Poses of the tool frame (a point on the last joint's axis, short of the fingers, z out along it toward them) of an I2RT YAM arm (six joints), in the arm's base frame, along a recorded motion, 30 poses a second.
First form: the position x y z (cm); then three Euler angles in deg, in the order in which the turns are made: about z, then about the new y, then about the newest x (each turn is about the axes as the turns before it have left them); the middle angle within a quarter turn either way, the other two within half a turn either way.
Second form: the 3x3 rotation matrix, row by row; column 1 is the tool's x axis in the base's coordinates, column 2 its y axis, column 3 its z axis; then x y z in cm. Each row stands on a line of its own. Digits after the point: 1 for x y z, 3 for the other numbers.
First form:
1: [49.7 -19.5 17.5 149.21 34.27 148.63]
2: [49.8 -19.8 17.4 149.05 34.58 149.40]
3: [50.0 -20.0 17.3 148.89 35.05 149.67]
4: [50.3 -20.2 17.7 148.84 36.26 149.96]
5: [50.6 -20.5 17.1 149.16 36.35 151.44]
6: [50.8 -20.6 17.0 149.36 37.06 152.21]
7: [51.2 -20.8 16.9 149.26 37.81 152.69]
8: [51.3 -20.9 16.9 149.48 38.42 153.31]
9: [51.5 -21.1 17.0 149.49 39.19 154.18]
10: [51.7 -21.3 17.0 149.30 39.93 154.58]
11: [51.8 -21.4 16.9 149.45 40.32 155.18]
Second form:
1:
-0.710 0.185 0.679
0.423 0.884 0.201
-0.563 0.430 -0.706
49.7 -19.5 17.5

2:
-0.706 0.195 0.681
0.423 0.887 0.185
-0.568 0.419 -0.709
49.8 -19.8 17.4

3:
-0.701 0.198 0.685
0.423 0.889 0.176
-0.574 0.413 -0.707
50.0 -20.0 17.3

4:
-0.690 0.195 0.697
0.417 0.894 0.163
-0.591 0.404 -0.698
50.3 -20.2 17.7

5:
-0.692 0.207 0.692
0.413 0.899 0.144
-0.593 0.385 -0.707
50.6 -20.5 17.1

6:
-0.687 0.209 0.696
0.407 0.904 0.129
-0.603 0.372 -0.706
50.8 -20.6 17.0

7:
-0.679 0.212 0.703
0.404 0.907 0.116
-0.613 0.362 -0.702
51.2 -20.8 16.9

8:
-0.675 0.213 0.706
0.398 0.911 0.105
-0.621 0.352 -0.700
51.3 -20.9 16.9

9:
-0.668 0.220 0.711
0.393 0.915 0.086
-0.632 0.338 -0.698
51.5 -21.1 17.0

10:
-0.659 0.224 0.718
0.391 0.917 0.073
-0.642 0.329 -0.693
51.7 -21.3 17.0

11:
-0.657 0.227 0.719
0.388 0.920 0.063
-0.647 0.320 -0.692
51.8 -21.4 16.9

